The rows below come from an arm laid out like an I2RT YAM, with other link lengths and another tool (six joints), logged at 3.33 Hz.
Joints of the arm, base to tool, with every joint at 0 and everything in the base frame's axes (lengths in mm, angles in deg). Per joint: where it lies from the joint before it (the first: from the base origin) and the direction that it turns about. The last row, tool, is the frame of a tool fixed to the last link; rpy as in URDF.
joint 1: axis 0 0 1 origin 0.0 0.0 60.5
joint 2: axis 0 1 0 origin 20.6 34.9 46.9
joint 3: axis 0 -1 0 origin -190.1 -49.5 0.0
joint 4: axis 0 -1 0 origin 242.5 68.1 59.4
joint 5: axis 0 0 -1 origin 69.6 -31.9 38.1
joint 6: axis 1 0 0 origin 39.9 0.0 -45.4
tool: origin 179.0 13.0 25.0 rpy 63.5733 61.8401 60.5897
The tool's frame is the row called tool.
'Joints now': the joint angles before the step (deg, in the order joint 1, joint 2, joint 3, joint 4, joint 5, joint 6). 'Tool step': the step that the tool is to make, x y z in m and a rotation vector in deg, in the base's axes. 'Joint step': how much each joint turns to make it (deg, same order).
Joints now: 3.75 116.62 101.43 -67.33 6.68 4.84
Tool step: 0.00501 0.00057 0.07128 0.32 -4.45 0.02
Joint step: 0.02 -3.59 10.53 -9.66 -0.03 0.00
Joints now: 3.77 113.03 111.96 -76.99 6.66 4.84
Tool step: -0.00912 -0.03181 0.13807 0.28 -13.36 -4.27
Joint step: -4.37 -6.70 20.42 -13.75 0.06 -0.11
